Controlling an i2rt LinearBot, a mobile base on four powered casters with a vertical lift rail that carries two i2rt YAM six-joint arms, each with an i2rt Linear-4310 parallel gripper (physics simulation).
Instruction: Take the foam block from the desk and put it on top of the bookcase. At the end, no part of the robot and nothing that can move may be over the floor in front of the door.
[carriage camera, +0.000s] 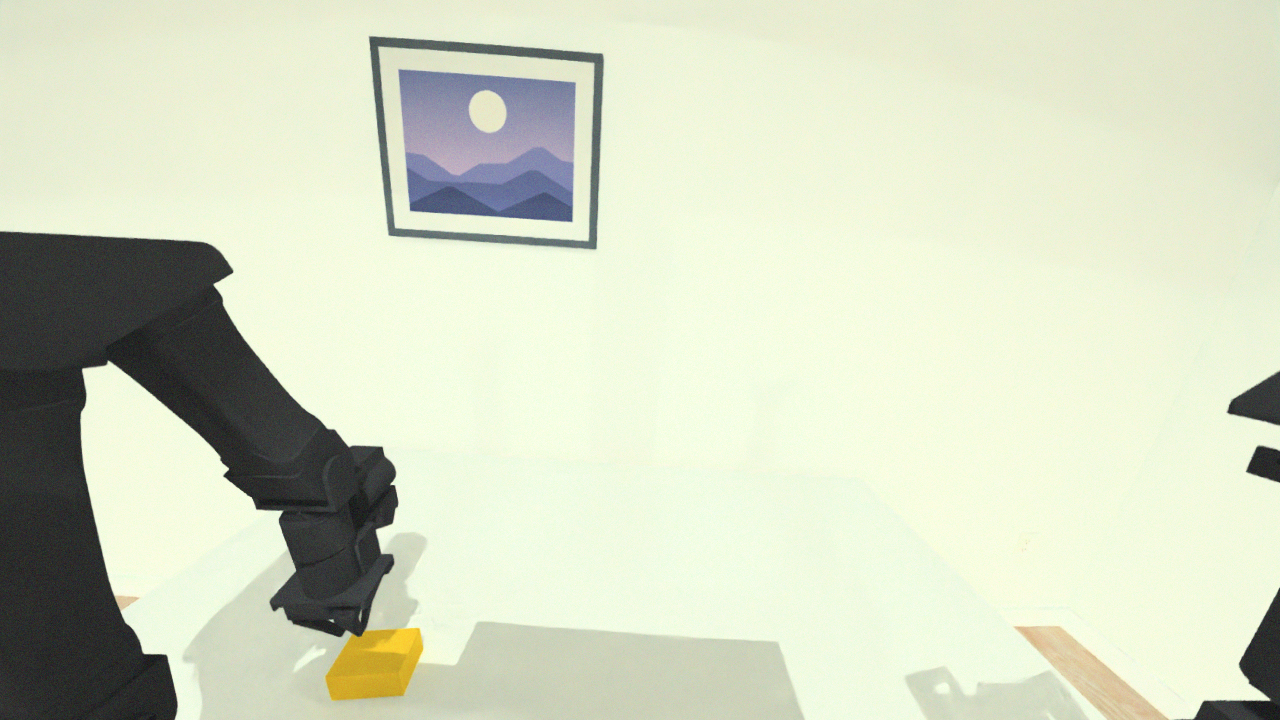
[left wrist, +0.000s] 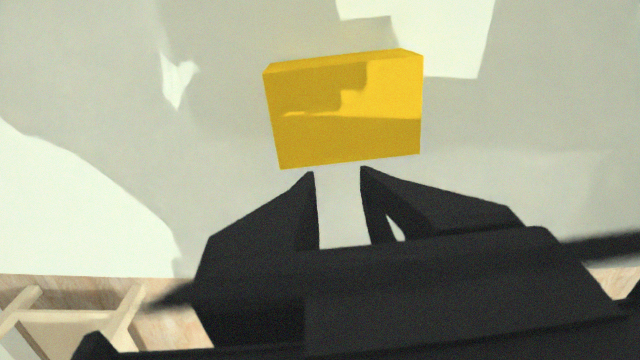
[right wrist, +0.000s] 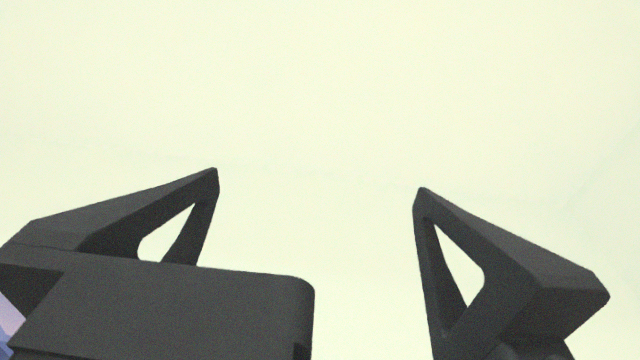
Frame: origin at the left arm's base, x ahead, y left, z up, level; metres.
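Seen in the pictures: left gripper, fingertip midpoint: (carriage camera: 353, 631) (left wrist: 337, 181); right gripper, fingertip midpoint: (right wrist: 317, 188).
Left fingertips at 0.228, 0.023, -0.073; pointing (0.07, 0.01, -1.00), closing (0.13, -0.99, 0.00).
Note:
A point is followed by its place in that frame, as x, y, z.
The yellow foam block (carriage camera: 371, 664) {0.225, 0.006, -0.128} (left wrist: 345, 135) {0.230, 0.013, -0.128} lies flat on the pale desk (carriage camera: 644, 546) {0.513, -0.364, -0.173} (left wrist: 75, 215) {0.134, 0.242, -0.173}, low and left of the middle in the carriage view. My left gripper (carriage camera: 351, 626) {0.228, 0.023, -0.073} (left wrist: 337, 181) {0.228, 0.023, -0.073} points down above the desk, close to the block. Its fingers are nearly together, with nothing between them; in the left wrist view the tips show just below the block's lower edge. My right gripper (right wrist: 317, 188) {0.022, -0.663, 0.440} is wide open and empty, facing a pale wall. The bookcase and the door do not show in these views.
A framed mountain picture (carriage camera: 487, 179) {0.852, 0.093, 0.597} hangs on the wall behind the desk; a corner of the picture (right wrist: 9, 322) {0.847, 0.197, 0.636} shows in the right wrist view. A light wooden chair (left wrist: 70, 316) {-0.792, 0.984, -0.743} stands by the desk edge. Wooden floor (carriage camera: 1087, 667) {0.792, -2.068, -0.893} (left wrist: 172, 330) {-1.078, 0.672, -0.893} shows beside the desk.

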